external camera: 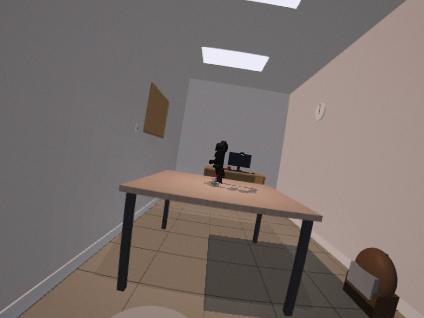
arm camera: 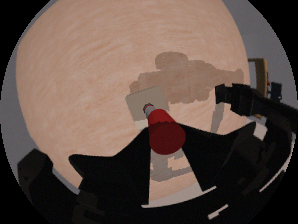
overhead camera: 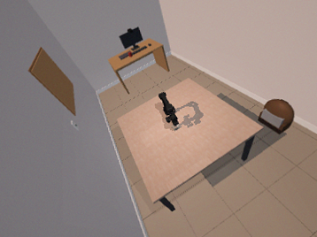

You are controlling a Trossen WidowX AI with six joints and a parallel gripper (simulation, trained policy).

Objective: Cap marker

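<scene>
Now: the red cap 10 mm above my gripper tip. The rest, counted from my gripper tip: grey block: 90 mm below.
</scene>
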